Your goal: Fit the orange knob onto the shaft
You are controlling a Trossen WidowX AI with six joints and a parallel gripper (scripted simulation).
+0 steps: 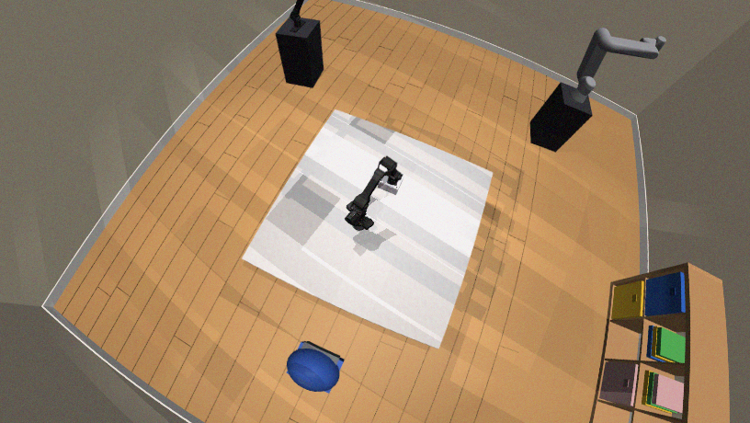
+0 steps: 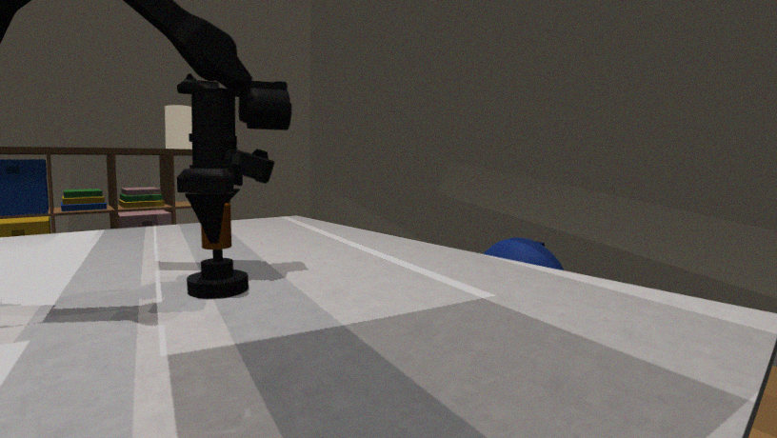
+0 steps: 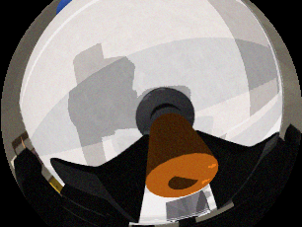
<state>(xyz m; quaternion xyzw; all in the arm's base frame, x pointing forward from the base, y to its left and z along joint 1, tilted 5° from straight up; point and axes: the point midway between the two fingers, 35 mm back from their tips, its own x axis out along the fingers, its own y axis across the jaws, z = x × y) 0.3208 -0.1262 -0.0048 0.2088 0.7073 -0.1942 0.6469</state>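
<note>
Right now the orange knob is 2 cm above my gripper tip. Round my gripper tip: dark pedestal: 4 cm below.
</note>
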